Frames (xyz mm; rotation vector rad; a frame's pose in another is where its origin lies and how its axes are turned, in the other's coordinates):
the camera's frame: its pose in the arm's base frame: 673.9 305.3 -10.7 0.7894 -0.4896 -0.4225
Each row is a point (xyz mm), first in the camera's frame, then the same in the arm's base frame.
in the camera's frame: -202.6 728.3 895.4
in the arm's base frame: 135.2 368.0 1028.1
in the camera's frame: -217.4 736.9 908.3
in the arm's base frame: 117.5 374.0 1038.6
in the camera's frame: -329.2 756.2 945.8
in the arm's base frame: 9.5 424.3 1047.2
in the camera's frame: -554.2 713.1 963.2
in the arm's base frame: -189.8 506.4 967.6
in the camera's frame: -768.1 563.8 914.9
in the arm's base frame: -361.8 552.6 771.0
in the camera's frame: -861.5 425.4 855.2
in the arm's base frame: -428.1 548.2 606.6
